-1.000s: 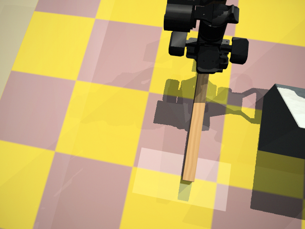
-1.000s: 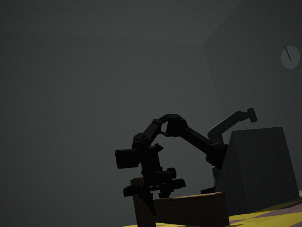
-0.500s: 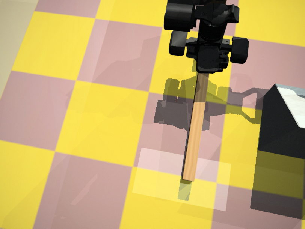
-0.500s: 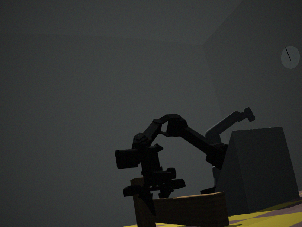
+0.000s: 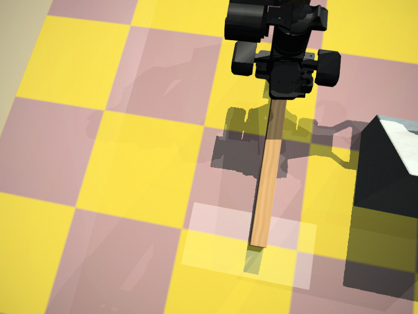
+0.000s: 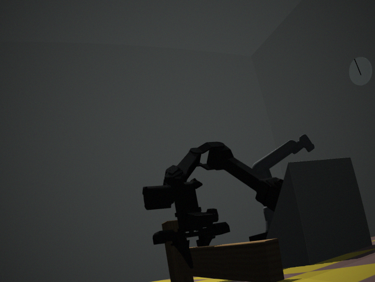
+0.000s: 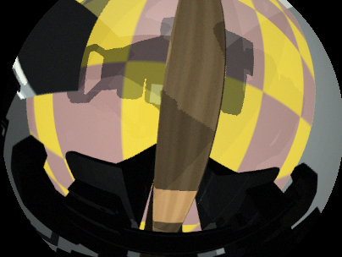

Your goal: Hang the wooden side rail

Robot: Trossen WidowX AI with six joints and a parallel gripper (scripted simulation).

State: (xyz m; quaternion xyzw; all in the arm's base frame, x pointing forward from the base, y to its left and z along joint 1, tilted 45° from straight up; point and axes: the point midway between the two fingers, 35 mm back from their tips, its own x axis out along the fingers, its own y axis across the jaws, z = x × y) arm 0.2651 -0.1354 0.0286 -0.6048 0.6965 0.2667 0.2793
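The dark wooden headboard post is 12 cm to the right of my gripper tip, 4 cm above it and 1 cm behind it.
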